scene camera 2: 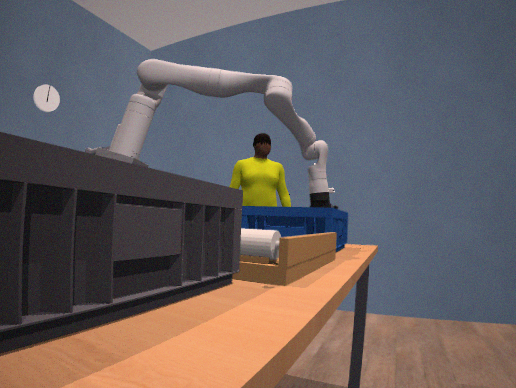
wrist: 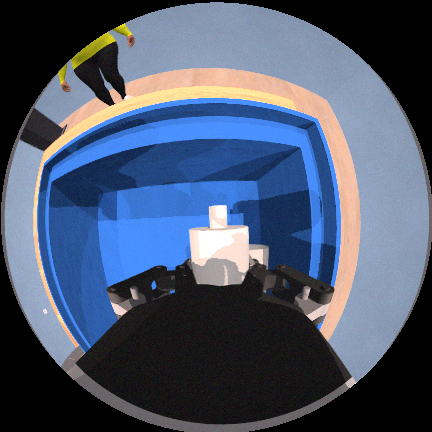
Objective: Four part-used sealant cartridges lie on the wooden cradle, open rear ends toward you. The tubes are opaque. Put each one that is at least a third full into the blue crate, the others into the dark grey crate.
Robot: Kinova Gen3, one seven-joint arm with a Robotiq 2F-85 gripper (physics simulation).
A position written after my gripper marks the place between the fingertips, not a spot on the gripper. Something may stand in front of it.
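I see my gripper (wrist: 221,262). I also see a blue crate (scene camera 2: 290,221), and the blue crate is there again in the wrist view (wrist: 119,198). Then there is a dark grey crate (scene camera 2: 96,239); the wrist view misses the dark grey crate, hidden by my gripper.
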